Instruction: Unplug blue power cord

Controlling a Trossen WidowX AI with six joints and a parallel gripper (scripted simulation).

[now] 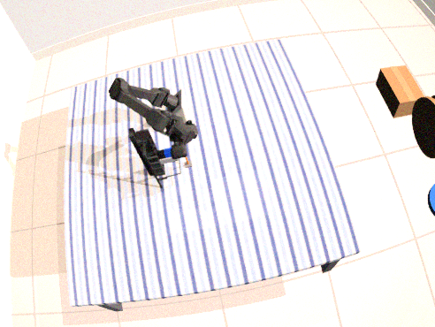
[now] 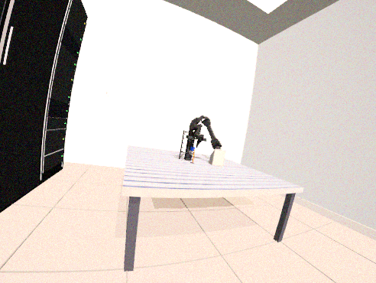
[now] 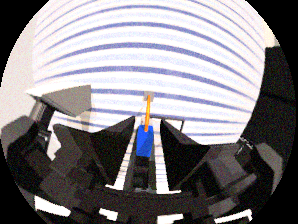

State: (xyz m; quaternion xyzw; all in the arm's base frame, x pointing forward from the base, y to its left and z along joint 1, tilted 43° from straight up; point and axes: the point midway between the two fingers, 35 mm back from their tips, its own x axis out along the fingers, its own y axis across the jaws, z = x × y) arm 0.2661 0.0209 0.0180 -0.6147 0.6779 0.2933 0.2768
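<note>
Right now the blue plug is 7 cm to the right of my gripper tip and 1 cm below it.
</note>
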